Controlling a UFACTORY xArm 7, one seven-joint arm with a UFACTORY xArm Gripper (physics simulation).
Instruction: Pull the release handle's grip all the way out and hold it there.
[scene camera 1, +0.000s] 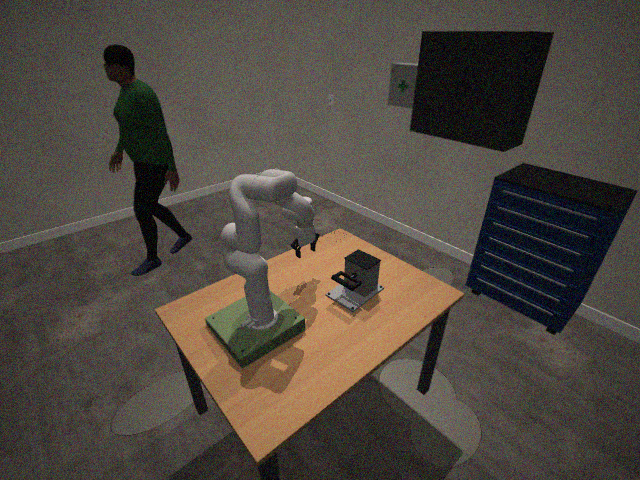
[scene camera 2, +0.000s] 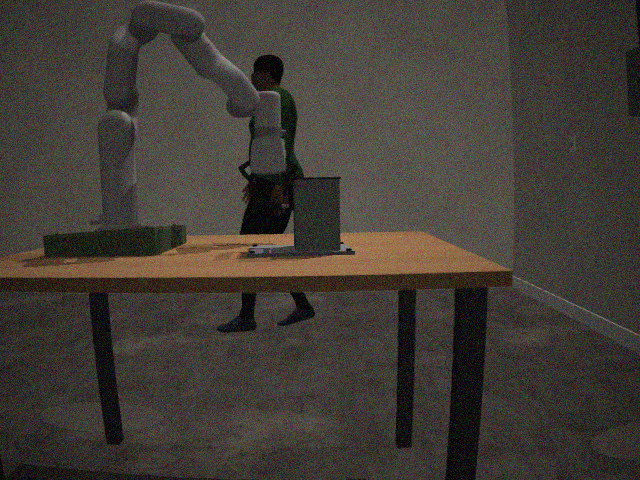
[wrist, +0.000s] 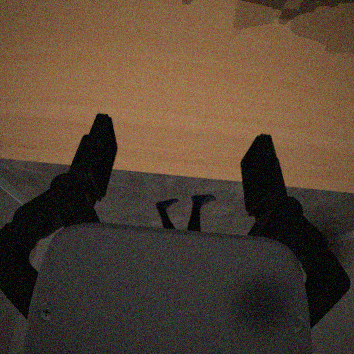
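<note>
The release handle's black grip (scene camera 1: 345, 283) sticks out from the grey box housing (scene camera 1: 361, 274) (scene camera 2: 316, 214), which stands upright on a metal base plate (scene camera 1: 354, 305) (scene camera 2: 268, 251). In scene camera 2 the grip is lost against the person's dark trousers; a small light bit of its rod (scene camera 2: 284, 206) shows left of the housing. My gripper (scene camera 1: 305, 252) (wrist: 182, 138) is open and empty, pointing down. It hangs above the table, apart from the grip, higher and to its upper left in scene camera 1. In scene camera 2 its fingers are hard to make out. The grip does not show in the wrist view.
The arm stands on a green base block (scene camera 1: 284, 326) (scene camera 2: 103, 243) on the wooden table (scene camera 1: 330, 351) (scene camera 2: 382, 266) (wrist: 150, 65). A person in a green top (scene camera 1: 142, 121) (scene camera 2: 288, 111) is beyond the table. A blue drawer cabinet (scene camera 1: 542, 248) and a dark wall box (scene camera 1: 480, 85) are at the right.
</note>
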